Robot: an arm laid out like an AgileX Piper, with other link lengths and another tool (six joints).
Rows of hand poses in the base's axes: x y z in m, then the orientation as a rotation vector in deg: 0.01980 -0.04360 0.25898 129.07 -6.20 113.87; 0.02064 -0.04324 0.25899 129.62 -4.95 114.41; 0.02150 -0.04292 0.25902 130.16 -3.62 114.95; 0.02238 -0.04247 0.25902 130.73 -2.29 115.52; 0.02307 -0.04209 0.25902 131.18 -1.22 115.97; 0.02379 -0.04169 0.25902 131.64 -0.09 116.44; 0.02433 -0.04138 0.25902 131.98 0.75 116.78; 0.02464 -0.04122 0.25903 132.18 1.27 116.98; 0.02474 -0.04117 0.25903 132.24 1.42 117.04; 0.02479 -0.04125 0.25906 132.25 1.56 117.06; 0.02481 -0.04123 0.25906 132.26 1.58 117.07; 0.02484 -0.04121 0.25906 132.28 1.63 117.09; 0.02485 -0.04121 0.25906 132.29 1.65 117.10; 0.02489 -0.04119 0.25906 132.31 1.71 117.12; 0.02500 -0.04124 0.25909 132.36 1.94 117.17; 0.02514 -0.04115 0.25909 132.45 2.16 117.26; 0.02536 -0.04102 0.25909 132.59 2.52 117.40; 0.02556 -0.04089 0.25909 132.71 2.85 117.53; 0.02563 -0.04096 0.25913 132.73 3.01 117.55
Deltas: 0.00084 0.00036 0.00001 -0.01 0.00 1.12; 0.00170 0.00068 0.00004 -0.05 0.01 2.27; 0.00258 0.00113 0.00004 -0.05 0.01 3.45; 0.00327 0.00151 0.00004 -0.05 0.01 4.39; 0.00399 0.00191 0.00004 -0.05 0.00 5.37; 0.00453 0.00222 0.00004 -0.06 0.00 6.10; 0.00484 0.00238 0.00005 -0.07 0.00 6.54; 0.00494 0.00243 0.00005 -0.07 0.00 6.67; 0.00499 0.00235 0.00008 -0.11 0.00 6.76; 0.00501 0.00237 0.00008 -0.11 0.00 6.77; 0.00504 0.00239 0.00008 -0.11 0.00 6.82; 0.00505 0.00239 0.00008 -0.10 0.00 6.84; 0.00509 0.00241 0.00008 -0.11 0.00 6.88; 0.00520 0.00236 0.00011 -0.15 0.01 7.04; 0.00534 0.00245 0.00011 -0.15 0.01 7.24; 0.00556 0.00258 0.00011 -0.15 0.01 7.54; 0.00576 0.00271 0.00011 -0.16 0.01 7.82; 0.00583 0.00264 0.00015 -0.20 0.01 7.92
